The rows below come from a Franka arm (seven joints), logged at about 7 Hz.
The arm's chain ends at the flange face. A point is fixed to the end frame.
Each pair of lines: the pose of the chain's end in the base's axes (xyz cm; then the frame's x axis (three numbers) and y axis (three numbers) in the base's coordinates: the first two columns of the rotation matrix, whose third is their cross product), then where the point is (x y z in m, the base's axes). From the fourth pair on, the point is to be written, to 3 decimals.
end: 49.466 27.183 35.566 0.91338 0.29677 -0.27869 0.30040 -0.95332 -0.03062
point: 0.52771 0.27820 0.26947
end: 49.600 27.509 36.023 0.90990 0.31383 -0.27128 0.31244 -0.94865 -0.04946
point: 0.52907 0.28362 0.27423
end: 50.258 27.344 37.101 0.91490 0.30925 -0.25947 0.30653 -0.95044 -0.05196
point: 0.53664 0.28227 0.28543
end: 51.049 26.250 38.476 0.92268 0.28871 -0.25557 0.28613 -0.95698 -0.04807
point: 0.545 0.270 0.299
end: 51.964 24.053 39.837 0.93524 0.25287 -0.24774 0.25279 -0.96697 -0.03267
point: 0.556 0.246 0.313
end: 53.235 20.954 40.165 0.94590 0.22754 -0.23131 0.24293 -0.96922 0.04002
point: 0.571 0.209 0.318
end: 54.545 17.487 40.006 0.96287 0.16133 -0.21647 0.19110 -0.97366 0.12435
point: 0.587 0.166 0.318
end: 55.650 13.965 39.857 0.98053 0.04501 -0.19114 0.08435 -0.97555 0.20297
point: 0.599 0.120 0.319
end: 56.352 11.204 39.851 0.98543 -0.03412 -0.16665 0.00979 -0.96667 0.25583
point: 0.606 0.085 0.321
